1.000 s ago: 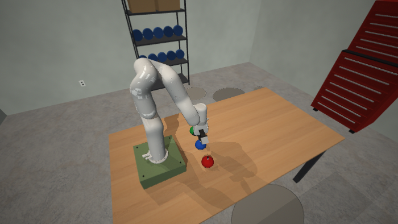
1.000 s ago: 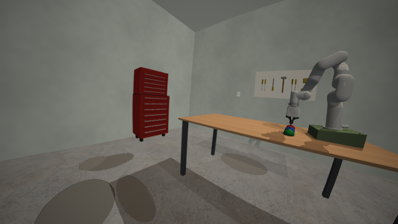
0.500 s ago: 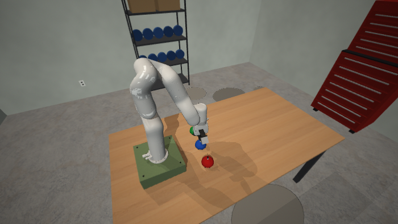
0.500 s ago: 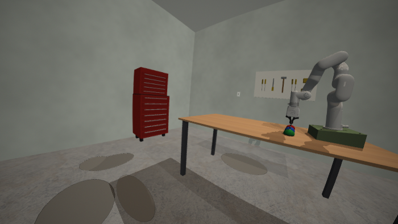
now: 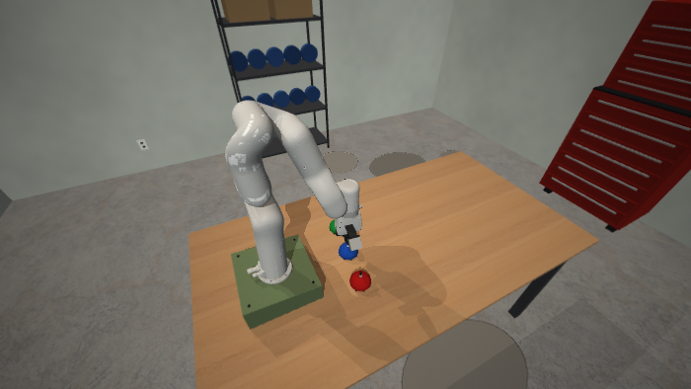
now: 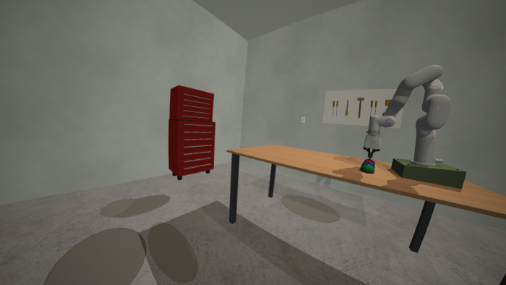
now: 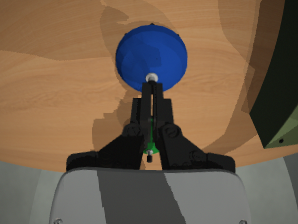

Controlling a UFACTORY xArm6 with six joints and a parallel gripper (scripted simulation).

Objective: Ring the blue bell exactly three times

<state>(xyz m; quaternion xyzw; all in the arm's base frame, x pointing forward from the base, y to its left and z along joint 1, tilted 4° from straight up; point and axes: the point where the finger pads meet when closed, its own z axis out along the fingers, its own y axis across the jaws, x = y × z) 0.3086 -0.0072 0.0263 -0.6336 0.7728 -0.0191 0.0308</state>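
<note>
My gripper is now 50 mm above the blue bell. The rest, counted from my hand: red bell (150 mm to the right, 50 mm below, 30 mm behind); green bell (150 mm to the left, 50 mm below, 30 mm ahead).
</note>
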